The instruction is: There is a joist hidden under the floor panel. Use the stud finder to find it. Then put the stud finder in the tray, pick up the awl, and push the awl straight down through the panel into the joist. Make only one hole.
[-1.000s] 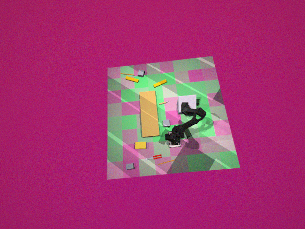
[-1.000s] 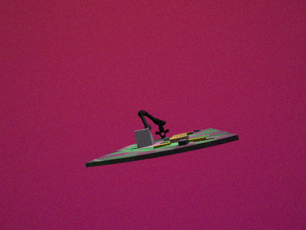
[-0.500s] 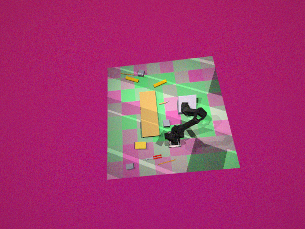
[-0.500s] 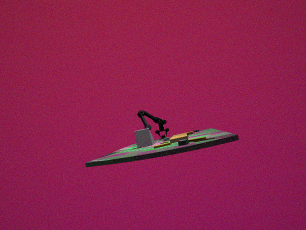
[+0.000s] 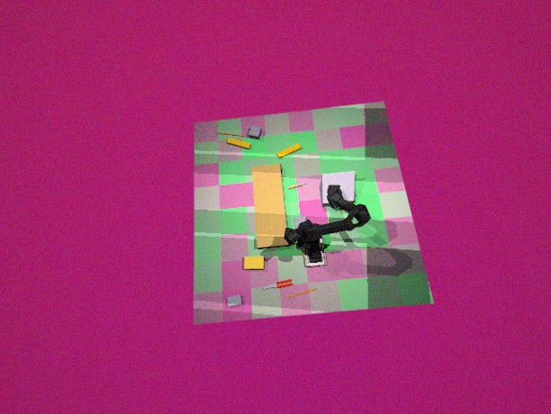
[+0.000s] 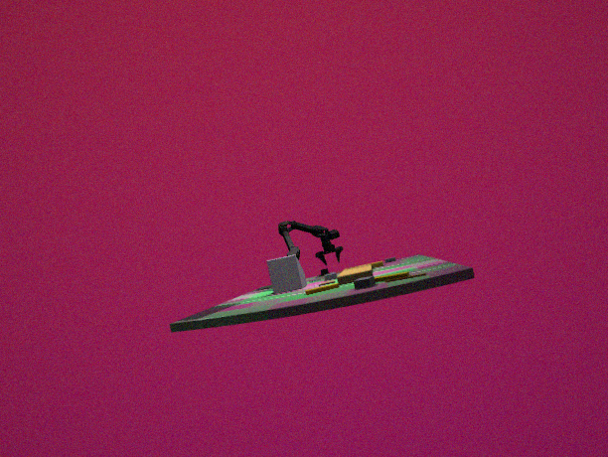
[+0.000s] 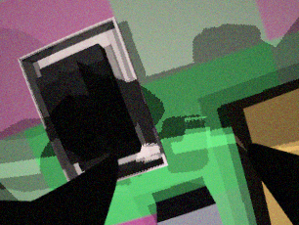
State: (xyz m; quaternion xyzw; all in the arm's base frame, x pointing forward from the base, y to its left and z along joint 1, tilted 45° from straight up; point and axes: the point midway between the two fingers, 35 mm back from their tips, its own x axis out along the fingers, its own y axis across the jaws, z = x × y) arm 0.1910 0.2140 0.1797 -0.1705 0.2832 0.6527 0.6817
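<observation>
My gripper tip is 37 cm to the left of the awl and 8 cm above it. The rest, counted from my gripper tip: yellow block (27 cm ahead, 11 cm to the left, 7 cm below); then stud finder (8 cm behind, 3 cm to the left, 4 cm below); then white tray (8 cm behind, 4 cm to the left, 7 cm below).
</observation>
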